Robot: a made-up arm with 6 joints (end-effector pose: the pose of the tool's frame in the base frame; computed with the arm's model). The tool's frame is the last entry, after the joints.
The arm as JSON. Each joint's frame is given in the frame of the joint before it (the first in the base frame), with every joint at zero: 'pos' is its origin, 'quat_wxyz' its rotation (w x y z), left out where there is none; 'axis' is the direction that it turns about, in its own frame. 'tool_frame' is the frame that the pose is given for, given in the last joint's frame.
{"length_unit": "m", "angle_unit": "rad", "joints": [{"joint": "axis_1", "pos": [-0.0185, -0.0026, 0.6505], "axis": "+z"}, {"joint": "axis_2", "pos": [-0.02, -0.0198, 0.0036], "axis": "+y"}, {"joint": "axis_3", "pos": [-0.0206, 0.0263, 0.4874], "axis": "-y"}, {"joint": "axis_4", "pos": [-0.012, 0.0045, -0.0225], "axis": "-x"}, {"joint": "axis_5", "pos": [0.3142, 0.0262, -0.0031], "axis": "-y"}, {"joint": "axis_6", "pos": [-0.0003, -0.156, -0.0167], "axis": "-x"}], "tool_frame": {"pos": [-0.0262, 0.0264, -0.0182]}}
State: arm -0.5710 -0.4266 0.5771 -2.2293 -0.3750 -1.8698
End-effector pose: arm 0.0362 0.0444 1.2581 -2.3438 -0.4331 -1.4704
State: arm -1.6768 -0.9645 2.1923 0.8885 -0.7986 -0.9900
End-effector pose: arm 0.0147 0.7096 0.8475 -1.3409 -2.3934 -0.3737
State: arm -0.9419 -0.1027 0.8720 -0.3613 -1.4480 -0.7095
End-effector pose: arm -0.0307 -0.1358 1.3525 1.0101 0.1433 -0.6993
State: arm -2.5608 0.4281 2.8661 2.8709 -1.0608 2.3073
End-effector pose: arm 0.1149 -0.1164 1.2701 -2.0636 -0.6800 0.8371
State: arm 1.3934 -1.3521 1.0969 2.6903 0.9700 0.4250
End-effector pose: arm -0.2485 -0.7692 0.8911 -1.2853 -1.3452 -1.7105
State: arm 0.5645 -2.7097 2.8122 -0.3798 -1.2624 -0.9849
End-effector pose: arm 0.0096 -0.0909 -0.0262 0.4457 2.0698 -0.5788
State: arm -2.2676 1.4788 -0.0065 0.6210 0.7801 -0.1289
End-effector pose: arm -0.4074 -0.3162 0.4151 0.6530 0.4878 -1.6325
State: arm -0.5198 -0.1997 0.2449 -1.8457 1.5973 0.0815
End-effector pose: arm 0.2055 -0.0536 1.1694 1.4027 -1.7984 -1.4645
